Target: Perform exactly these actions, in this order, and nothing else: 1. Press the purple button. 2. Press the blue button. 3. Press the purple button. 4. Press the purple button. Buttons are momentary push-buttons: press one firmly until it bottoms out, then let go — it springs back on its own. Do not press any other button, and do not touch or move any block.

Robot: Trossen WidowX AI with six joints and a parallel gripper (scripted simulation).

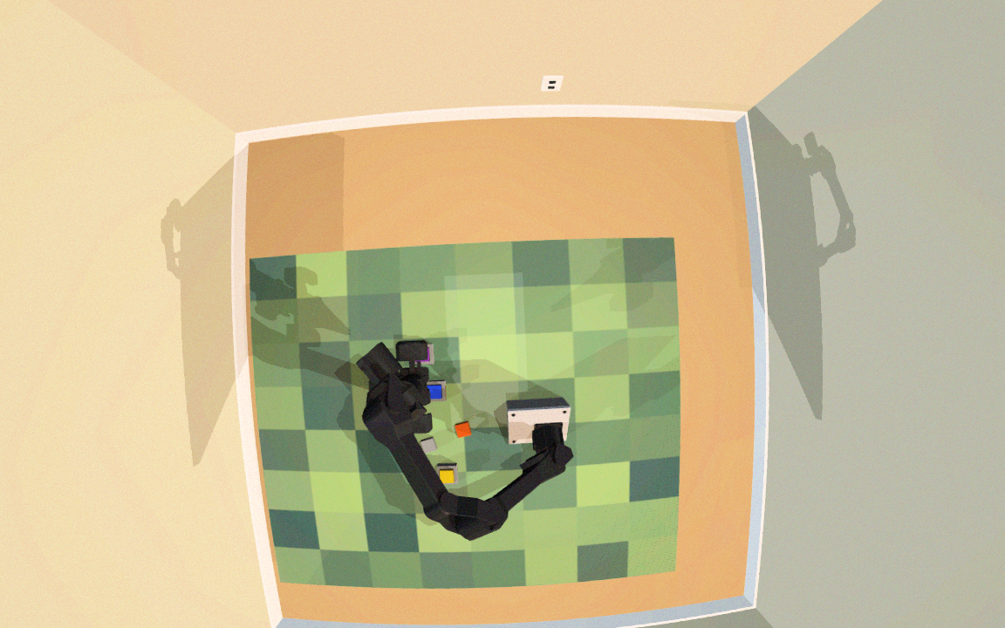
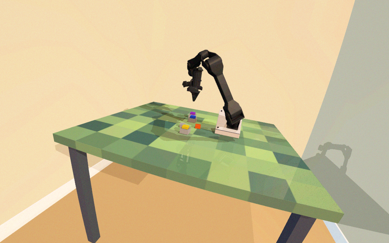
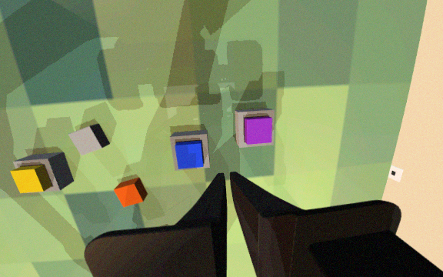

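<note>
Right now my gripper tip is 100 mm above the purple button, 50 mm to the left of it and 10 mm short of it. Round my gripper tip: orange block: 140 mm to the left, 120 mm below, 80 mm behind; grey block: 170 mm to the left, 120 mm below, 10 mm ahead; blue button: 100 mm below, 40 mm to the left, 20 mm behind.
</note>
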